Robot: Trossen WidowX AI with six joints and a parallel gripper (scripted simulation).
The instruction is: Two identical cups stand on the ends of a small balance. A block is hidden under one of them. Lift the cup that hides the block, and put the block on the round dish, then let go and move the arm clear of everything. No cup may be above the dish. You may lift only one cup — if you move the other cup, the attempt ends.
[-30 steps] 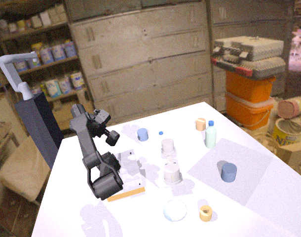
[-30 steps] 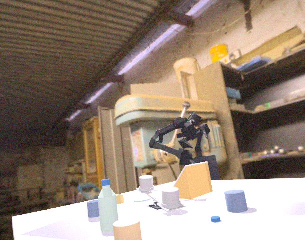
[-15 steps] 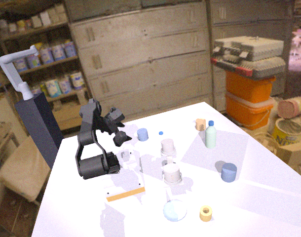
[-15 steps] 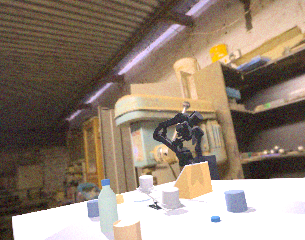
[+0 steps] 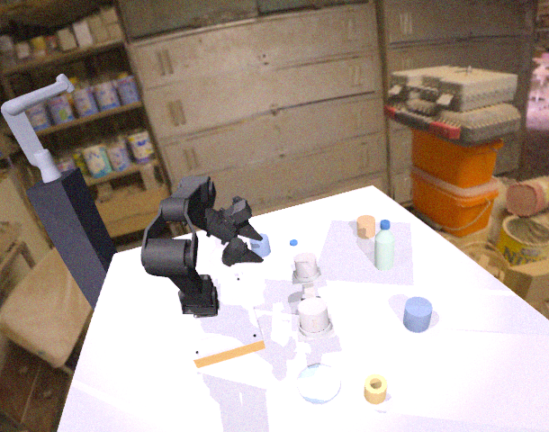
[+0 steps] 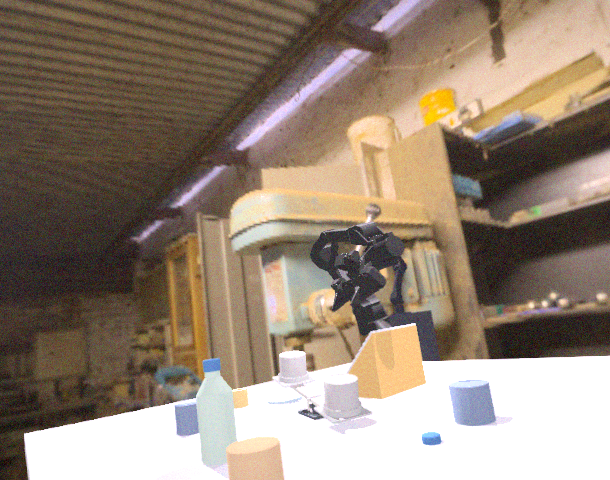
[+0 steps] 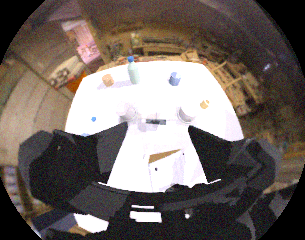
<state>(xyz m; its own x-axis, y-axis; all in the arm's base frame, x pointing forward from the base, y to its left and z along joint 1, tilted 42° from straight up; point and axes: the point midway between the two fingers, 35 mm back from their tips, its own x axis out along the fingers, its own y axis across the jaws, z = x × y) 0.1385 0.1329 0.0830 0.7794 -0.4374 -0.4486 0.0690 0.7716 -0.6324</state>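
My gripper tip is 200 mm above the pale green block, 120 mm to the right of it and 120 mm short of it. Also, from my gripper tip: round pale blue dish 260 mm to the right, 230 mm below, 70 mm ahead; then pale green bottle 380 mm ahead, 120 mm below, 110 mm to the left; then tan ring 320 mm to the right, 210 mm below, 180 mm ahead.
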